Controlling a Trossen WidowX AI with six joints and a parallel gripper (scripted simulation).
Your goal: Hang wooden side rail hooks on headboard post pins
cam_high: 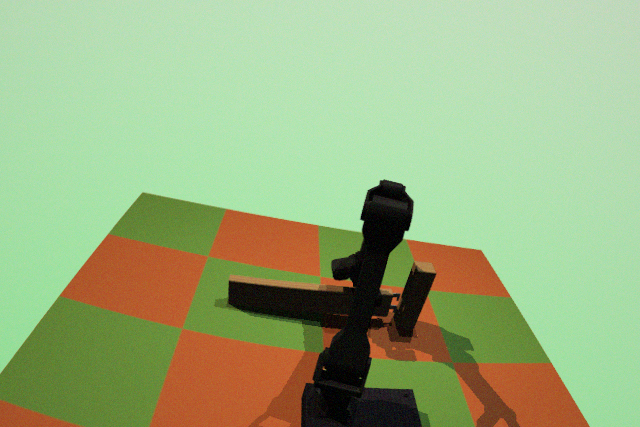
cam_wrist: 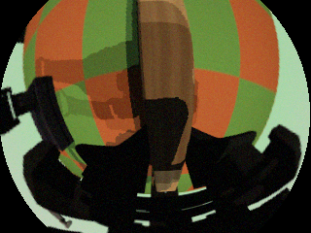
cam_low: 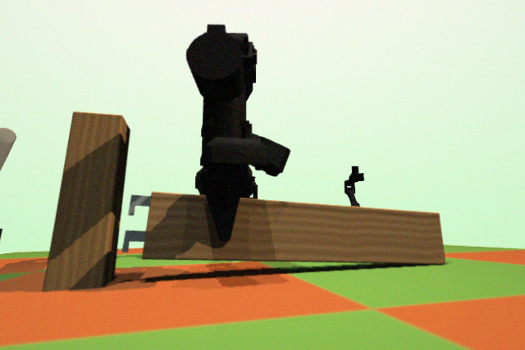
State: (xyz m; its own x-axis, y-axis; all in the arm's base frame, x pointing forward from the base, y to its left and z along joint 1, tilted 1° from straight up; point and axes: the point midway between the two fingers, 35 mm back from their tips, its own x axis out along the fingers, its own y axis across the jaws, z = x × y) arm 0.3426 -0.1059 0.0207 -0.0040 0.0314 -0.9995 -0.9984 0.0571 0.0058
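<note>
Now: gripper tip 10 mm past the headboard post, 140 mm to the left of it and 40 mm below it.
</note>
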